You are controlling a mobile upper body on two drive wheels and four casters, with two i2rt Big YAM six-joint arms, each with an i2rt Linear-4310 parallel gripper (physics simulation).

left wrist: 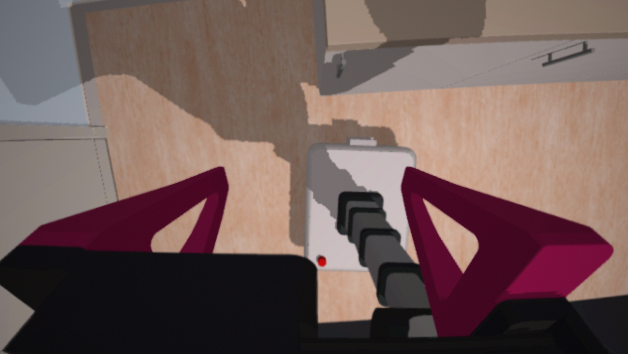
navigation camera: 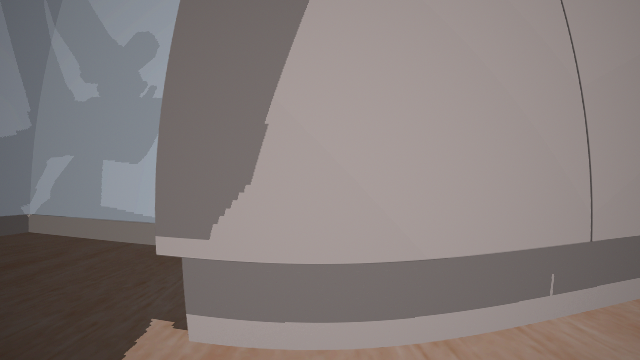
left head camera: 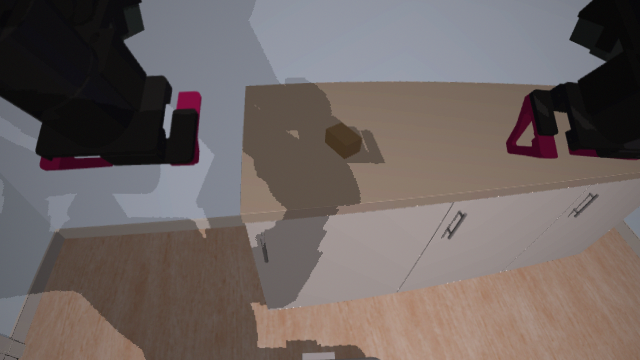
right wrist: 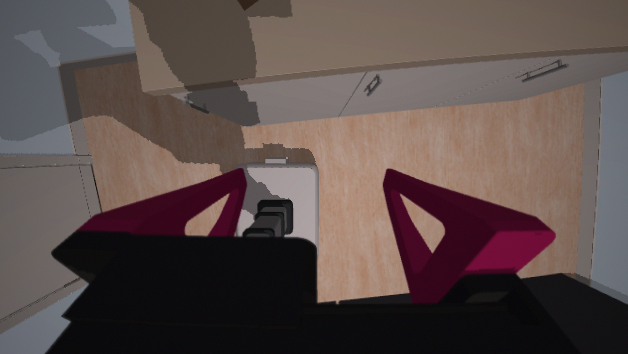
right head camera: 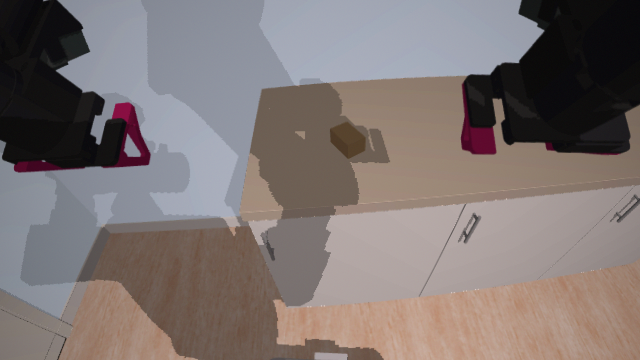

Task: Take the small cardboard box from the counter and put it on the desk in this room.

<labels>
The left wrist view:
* my left gripper: 314,176
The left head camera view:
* my left gripper: 154,158
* my right gripper: 539,148
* small brown cardboard box: 344,141
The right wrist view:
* my right gripper: 314,176
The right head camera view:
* my left gripper: 115,161
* my right gripper: 505,143
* small brown cardboard box: 349,141
</labels>
